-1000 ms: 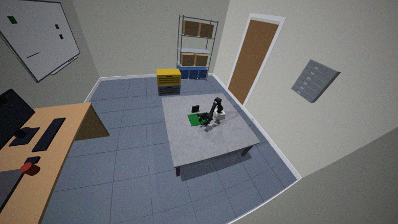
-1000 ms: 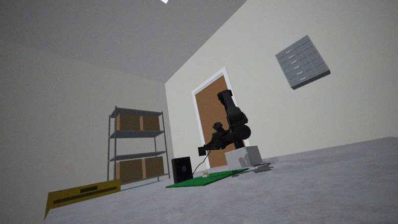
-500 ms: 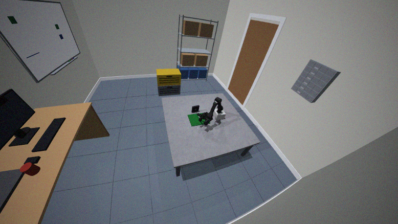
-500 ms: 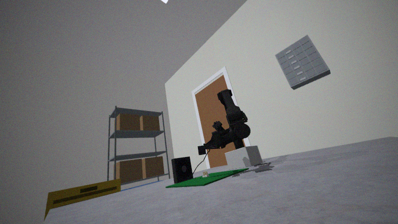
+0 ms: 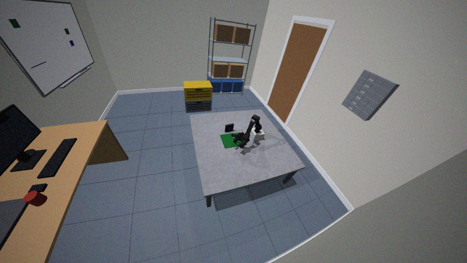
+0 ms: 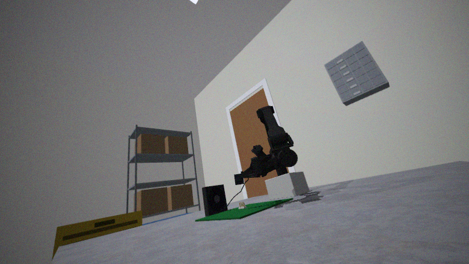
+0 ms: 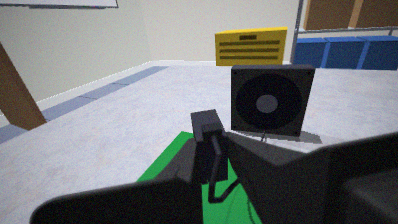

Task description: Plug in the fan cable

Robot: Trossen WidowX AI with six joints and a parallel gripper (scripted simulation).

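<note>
My gripper tip is 30 mm past the green board, 20 mm to the left of it and 140 mm above it. Round my gripper tip: white four-pin fan header 60 mm behind, 60 mm to the right, 120 mm below; dark fan plug 10 mm below; black fan 60 mm behind, 190 mm to the right, 60 mm below.
</note>
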